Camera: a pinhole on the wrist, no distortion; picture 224 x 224 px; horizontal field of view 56.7 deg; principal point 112.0 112.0 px. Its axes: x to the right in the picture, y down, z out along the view. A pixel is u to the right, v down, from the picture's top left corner.
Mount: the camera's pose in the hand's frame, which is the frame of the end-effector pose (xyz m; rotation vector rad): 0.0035 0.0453 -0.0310 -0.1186 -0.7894 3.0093
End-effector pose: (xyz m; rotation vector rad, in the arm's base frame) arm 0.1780 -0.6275 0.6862 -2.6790 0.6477 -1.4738
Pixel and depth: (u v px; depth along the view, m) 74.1 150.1 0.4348
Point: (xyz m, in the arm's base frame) 0.5374 -0.4815 0.6006
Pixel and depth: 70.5 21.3 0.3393
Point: 0.4740 -0.7106 0.5319
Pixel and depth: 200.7 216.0 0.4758
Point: 0.4039 -0.2339 0.4344
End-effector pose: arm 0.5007 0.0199 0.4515 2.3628 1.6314 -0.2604
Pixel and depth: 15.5 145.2 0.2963
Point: 0.4040 0.1073 0.1999
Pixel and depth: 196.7 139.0 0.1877
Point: 0.4093 -0.0725 0.3608
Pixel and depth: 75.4 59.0 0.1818
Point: 0.5037 -0.0068 0.3005
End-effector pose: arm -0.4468 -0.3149 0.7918 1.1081 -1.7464 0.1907
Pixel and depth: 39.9 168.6 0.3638
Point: -0.4472 -0.6423 0.6773
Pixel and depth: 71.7 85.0 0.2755
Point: -0.5557 -0.5029 0.6902
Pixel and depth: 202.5 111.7 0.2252
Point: -0.4999 -0.3748 0.6050
